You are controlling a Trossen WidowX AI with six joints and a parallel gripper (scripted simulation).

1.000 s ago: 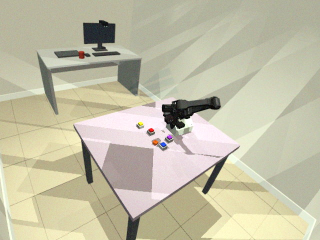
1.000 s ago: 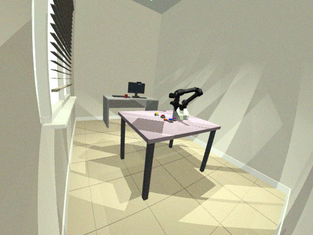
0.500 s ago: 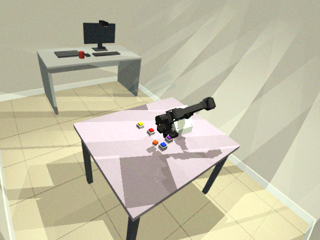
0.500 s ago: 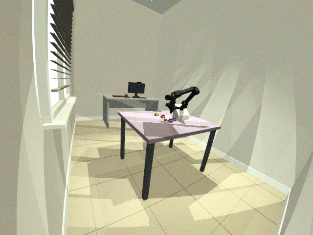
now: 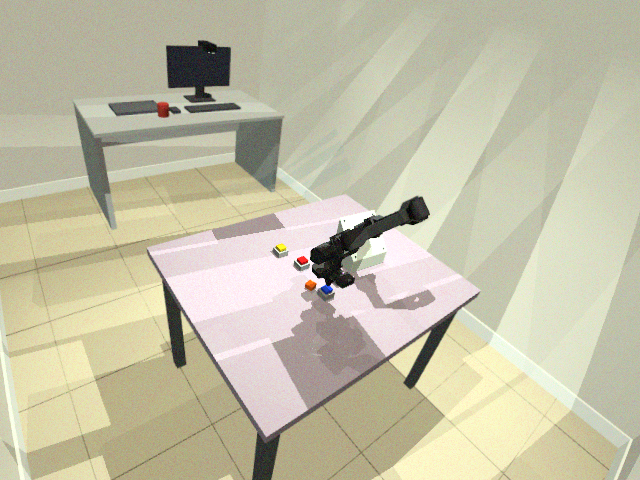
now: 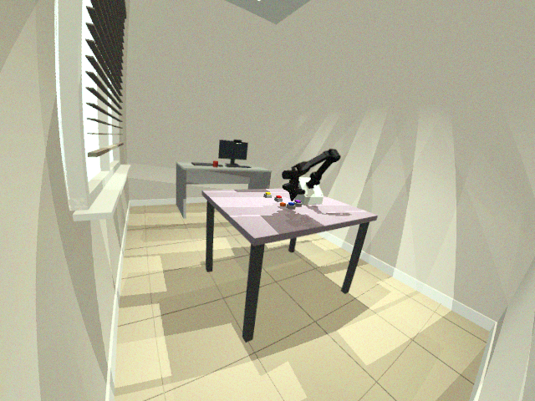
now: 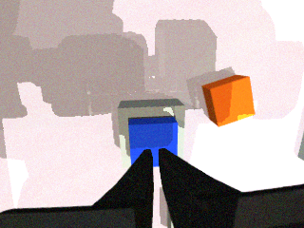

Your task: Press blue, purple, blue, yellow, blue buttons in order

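Now: gripper tip 2 cm above the blue button. The rest, counted from my gripper tip: red button (18 cm to the right, 3 cm behind, 2 cm below); then orange block (7 cm to the right, 4 cm below, 2 cm ahead); then purple button (10 cm behind, 4 cm to the right, 2 cm below).
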